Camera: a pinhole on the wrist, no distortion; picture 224 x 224 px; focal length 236.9 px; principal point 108.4 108.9 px. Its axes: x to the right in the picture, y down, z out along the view. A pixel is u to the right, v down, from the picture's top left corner.
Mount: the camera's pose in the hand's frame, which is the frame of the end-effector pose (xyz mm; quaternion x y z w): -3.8 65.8 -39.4 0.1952 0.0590 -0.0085 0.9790
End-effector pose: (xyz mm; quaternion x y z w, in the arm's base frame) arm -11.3 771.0 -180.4 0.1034 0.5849 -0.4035 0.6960
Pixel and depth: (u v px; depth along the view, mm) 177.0 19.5 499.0
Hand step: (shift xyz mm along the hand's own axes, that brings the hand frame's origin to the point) 188.2 -298.4 329.2
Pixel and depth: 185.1 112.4 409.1
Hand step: 173.8 -84.5 322.2
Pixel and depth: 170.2 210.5 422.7
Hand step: 160.3 72.0 404.1
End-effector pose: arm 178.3 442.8 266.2 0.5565 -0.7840 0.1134 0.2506
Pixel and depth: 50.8 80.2 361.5
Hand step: -52.3 -113.7 285.8
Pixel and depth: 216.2 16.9 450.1
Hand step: 243.1 -266.8 282.3
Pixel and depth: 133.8 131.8 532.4
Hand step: 114.7 -90.3 461.6
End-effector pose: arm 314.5 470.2 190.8 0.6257 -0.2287 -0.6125 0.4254
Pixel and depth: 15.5 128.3 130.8
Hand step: -39.6 25.2 90.7
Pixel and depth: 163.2 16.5 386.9
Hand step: 122.5 -221.3 247.2
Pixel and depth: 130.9 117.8 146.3
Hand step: 26.6 14.9 95.2
